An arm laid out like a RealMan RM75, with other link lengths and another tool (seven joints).
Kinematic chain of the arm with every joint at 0, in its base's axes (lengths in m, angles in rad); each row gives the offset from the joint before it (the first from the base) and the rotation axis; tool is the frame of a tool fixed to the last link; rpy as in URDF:
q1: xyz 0 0 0.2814 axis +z
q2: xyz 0 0 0 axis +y
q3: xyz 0 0 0.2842 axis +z
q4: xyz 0 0 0 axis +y
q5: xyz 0 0 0.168 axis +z
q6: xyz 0 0 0 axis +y
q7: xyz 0 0 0.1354 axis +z
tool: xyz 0.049 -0.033 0.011 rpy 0 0.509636 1.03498
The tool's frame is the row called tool.
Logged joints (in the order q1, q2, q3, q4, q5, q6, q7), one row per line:
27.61, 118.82, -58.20, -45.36, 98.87, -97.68, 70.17
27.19, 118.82, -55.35, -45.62, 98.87, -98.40, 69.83
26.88, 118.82, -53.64, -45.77, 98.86, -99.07, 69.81
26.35, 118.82, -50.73, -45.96, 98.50, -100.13, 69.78
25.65, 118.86, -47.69, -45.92, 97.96, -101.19, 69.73
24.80, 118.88, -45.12, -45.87, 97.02, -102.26, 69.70
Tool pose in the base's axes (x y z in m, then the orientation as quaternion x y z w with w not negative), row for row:
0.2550, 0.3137, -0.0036, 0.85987, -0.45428, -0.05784, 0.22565
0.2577, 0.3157, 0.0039, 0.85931, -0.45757, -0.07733, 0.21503
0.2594, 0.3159, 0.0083, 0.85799, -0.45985, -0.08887, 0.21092
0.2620, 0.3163, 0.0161, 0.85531, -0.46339, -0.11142, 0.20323
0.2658, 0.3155, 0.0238, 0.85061, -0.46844, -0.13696, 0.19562
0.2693, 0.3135, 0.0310, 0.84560, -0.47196, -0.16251, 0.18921
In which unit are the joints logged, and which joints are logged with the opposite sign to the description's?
The joints are logged in degrees. Opposite sign: q5.
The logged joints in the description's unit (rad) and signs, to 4 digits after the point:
0.4819, 2.0738, -1.0158, -0.7917, -1.7256, -1.7048, 1.2247
0.4746, 2.0738, -0.9660, -0.7962, -1.7256, -1.7174, 1.2188
0.4691, 2.0738, -0.9362, -0.7988, -1.7254, -1.7291, 1.2184
0.4599, 2.0738, -0.8854, -0.8022, -1.7191, -1.7476, 1.2179
0.4477, 2.0745, -0.8323, -0.8015, -1.7097, -1.7661, 1.2170
0.4328, 2.0748, -0.7875, -0.8006, -1.6933, -1.7848, 1.2165

